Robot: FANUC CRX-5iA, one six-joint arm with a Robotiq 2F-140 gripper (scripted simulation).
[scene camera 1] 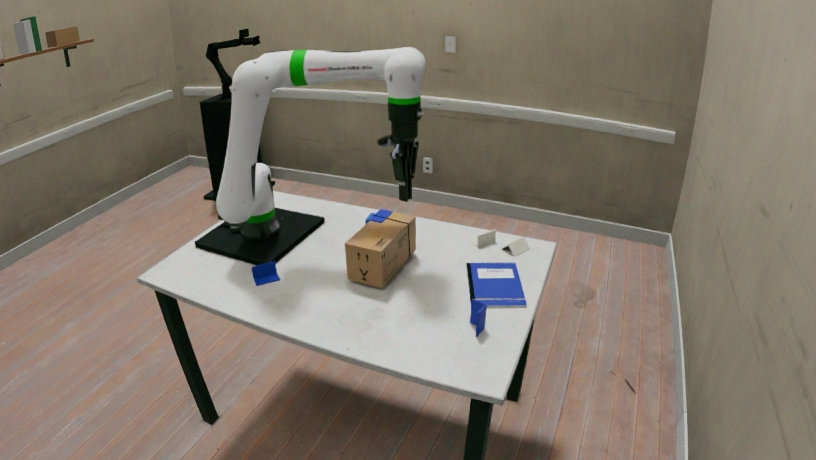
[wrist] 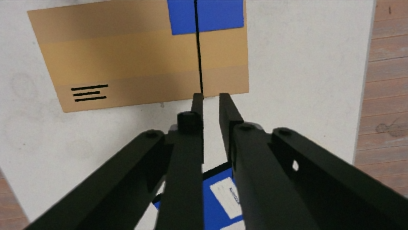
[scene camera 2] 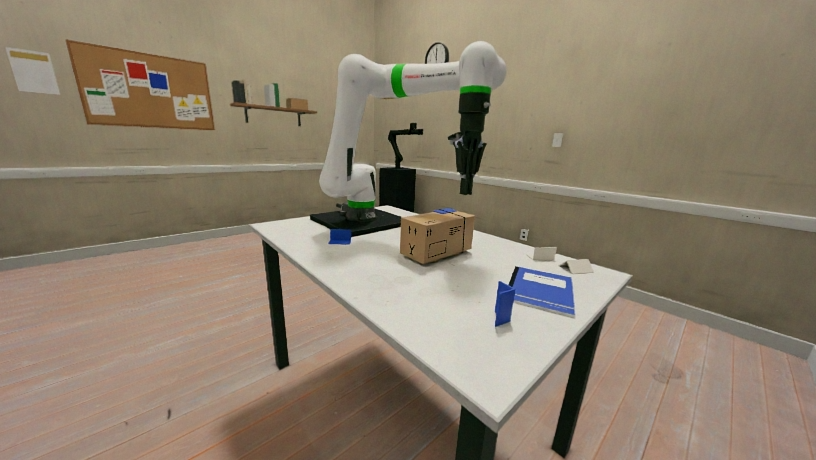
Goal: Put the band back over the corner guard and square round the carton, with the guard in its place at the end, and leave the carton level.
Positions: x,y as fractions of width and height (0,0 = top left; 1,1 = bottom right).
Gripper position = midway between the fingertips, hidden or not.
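My gripper (scene camera 2: 0.57,0.42) is visible, also in scene camera 1 (scene camera 1: 0.50,0.43) and in the wrist view (wrist: 0.52,0.47). A brown carton (scene camera 1: 0.46,0.55) is visible as well; the carton appears likewise in scene camera 2 (scene camera 2: 0.52,0.52) and in the wrist view (wrist: 0.23,0.27).
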